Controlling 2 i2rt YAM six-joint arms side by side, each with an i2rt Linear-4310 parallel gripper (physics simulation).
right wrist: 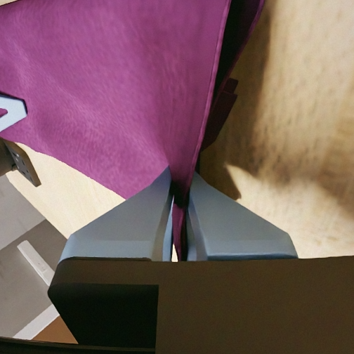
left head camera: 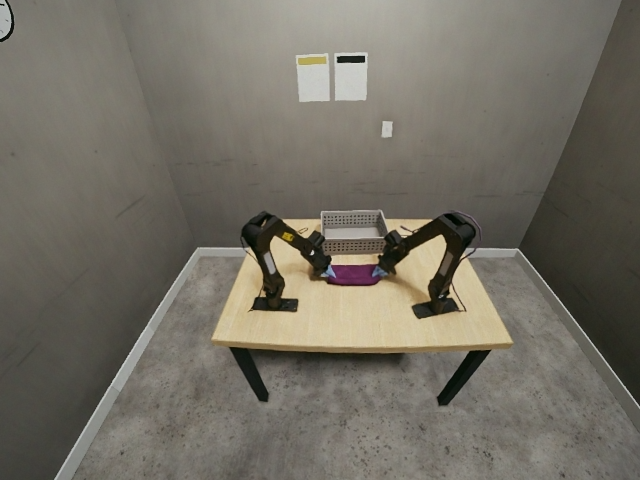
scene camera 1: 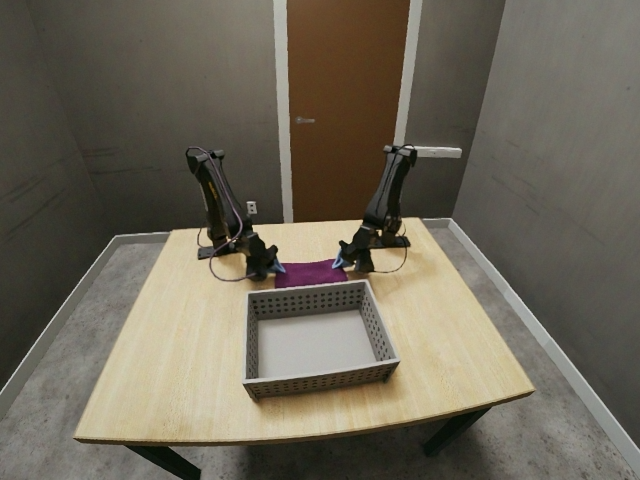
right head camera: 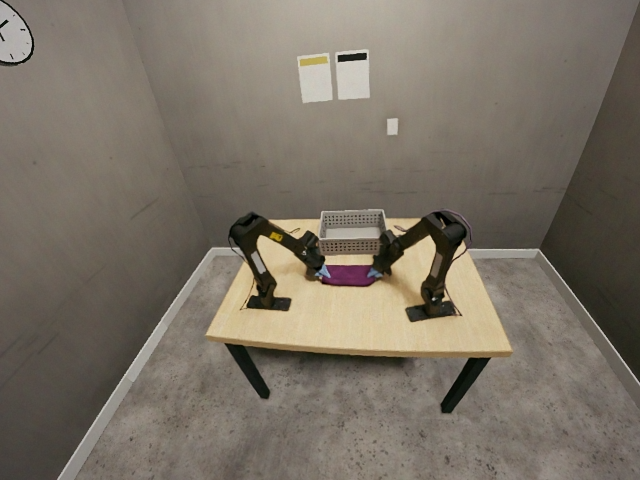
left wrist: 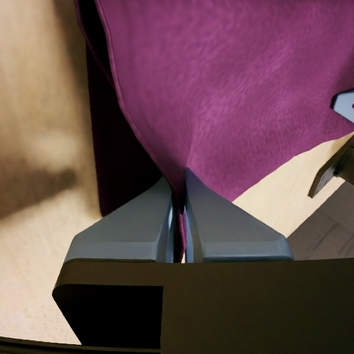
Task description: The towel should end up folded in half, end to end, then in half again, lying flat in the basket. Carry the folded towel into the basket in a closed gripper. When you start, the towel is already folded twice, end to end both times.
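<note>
The purple folded towel [left head camera: 354, 276] [right head camera: 348, 276] [scene camera 1: 310, 274] [left wrist: 240, 65] [right wrist: 100, 75] lies on the table. Its near corners are pinched up, and layers gape at its side edges in both wrist views. My left gripper [left head camera: 333, 275] [right head camera: 327, 275] [scene camera 1: 334, 266] [left wrist: 179, 177] is shut on one end, with a thin fold between its fingertips. My right gripper [left head camera: 374, 274] [right head camera: 369, 274] [scene camera 1: 282, 270] [right wrist: 178, 175] is shut on the other end in the same way. How many layers each holds is unclear. The grey basket [left head camera: 354, 246] [right head camera: 352, 246] [scene camera 1: 315, 382] stands empty beyond the towel in the head views.
The basket's perforated wall stands close to the towel's far edge. The wooden table [left head camera: 351, 328] [right head camera: 351, 330] [scene camera 1: 170, 372] carries both arms at its near side in the head views. Loose cables hang beside the arms.
</note>
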